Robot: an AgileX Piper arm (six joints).
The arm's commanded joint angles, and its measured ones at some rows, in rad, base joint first. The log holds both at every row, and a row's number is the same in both.
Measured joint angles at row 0: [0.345, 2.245, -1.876, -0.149, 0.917, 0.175]
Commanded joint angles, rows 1 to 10: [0.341, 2.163, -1.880, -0.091, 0.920, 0.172]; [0.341, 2.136, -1.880, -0.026, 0.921, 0.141]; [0.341, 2.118, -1.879, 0.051, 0.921, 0.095]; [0.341, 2.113, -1.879, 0.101, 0.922, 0.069]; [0.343, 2.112, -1.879, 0.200, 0.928, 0.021]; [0.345, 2.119, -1.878, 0.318, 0.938, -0.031]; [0.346, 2.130, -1.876, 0.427, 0.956, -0.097]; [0.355, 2.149, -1.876, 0.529, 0.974, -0.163]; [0.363, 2.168, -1.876, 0.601, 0.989, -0.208]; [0.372, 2.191, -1.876, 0.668, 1.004, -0.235]
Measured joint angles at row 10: [0.360, 2.161, -1.876, 0.561, 0.980, -0.170]
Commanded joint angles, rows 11 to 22: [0.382, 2.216, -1.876, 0.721, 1.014, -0.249]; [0.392, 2.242, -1.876, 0.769, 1.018, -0.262]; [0.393, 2.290, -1.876, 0.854, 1.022, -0.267]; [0.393, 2.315, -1.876, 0.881, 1.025, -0.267]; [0.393, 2.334, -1.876, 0.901, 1.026, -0.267]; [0.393, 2.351, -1.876, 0.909, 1.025, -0.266]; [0.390, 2.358, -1.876, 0.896, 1.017, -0.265]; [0.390, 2.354, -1.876, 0.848, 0.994, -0.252]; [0.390, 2.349, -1.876, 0.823, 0.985, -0.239]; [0.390, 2.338, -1.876, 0.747, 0.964, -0.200]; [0.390, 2.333, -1.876, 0.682, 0.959, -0.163]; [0.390, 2.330, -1.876, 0.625, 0.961, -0.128]
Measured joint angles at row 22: [0.391, 2.346, -1.876, 0.711, 0.966, -0.179]
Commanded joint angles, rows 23 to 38: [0.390, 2.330, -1.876, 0.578, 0.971, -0.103]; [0.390, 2.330, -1.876, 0.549, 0.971, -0.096]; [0.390, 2.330, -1.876, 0.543, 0.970, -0.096]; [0.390, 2.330, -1.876, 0.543, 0.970, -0.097]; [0.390, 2.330, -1.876, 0.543, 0.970, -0.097]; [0.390, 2.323, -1.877, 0.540, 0.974, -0.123]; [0.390, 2.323, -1.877, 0.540, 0.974, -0.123]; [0.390, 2.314, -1.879, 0.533, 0.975, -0.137]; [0.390, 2.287, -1.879, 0.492, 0.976, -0.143]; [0.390, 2.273, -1.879, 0.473, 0.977, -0.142]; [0.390, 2.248, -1.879, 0.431, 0.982, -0.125]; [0.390, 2.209, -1.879, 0.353, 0.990, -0.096]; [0.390, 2.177, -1.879, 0.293, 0.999, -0.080]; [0.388, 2.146, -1.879, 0.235, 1.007, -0.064]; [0.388, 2.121, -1.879, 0.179, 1.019, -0.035]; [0.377, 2.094, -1.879, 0.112, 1.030, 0.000]
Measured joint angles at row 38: [0.388, 2.134, -1.876, 0.206, 1.005, -0.048]
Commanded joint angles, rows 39 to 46: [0.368, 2.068, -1.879, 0.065, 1.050, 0.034]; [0.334, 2.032, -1.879, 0.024, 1.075, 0.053]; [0.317, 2.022, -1.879, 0.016, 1.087, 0.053]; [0.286, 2.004, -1.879, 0.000, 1.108, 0.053]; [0.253, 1.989, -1.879, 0.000, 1.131, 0.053]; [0.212, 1.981, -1.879, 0.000, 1.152, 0.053]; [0.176, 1.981, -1.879, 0.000, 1.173, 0.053]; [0.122, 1.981, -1.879, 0.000, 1.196, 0.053]
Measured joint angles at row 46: [0.166, 1.990, -1.876, 0.011, 1.168, 0.046]
